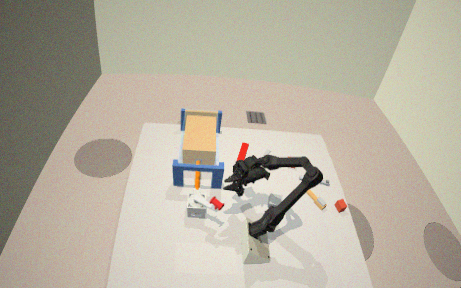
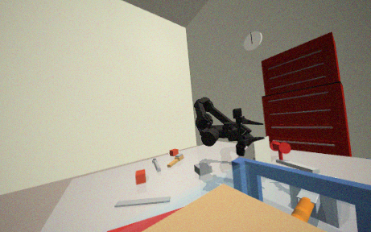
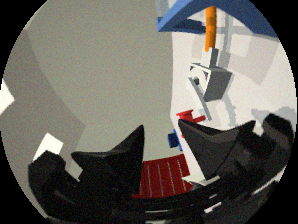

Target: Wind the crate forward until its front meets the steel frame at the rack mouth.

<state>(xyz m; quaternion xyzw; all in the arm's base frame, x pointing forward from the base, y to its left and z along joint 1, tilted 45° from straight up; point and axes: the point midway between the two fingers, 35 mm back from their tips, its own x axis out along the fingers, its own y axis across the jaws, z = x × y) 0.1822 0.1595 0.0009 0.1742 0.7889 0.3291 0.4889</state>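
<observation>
Now: the winch handle 40 mm behind my gripper tip, 60 mm to the left of it and 110 mm below it. Also, from my gripper tip: red knob 60 mm behind, 20 mm to the left, 80 mm below; then blue frame 150 mm ahead, 130 mm to the left, 120 mm below; then grey winch 20 mm behind, 110 mm to the left, 190 mm below.
</observation>
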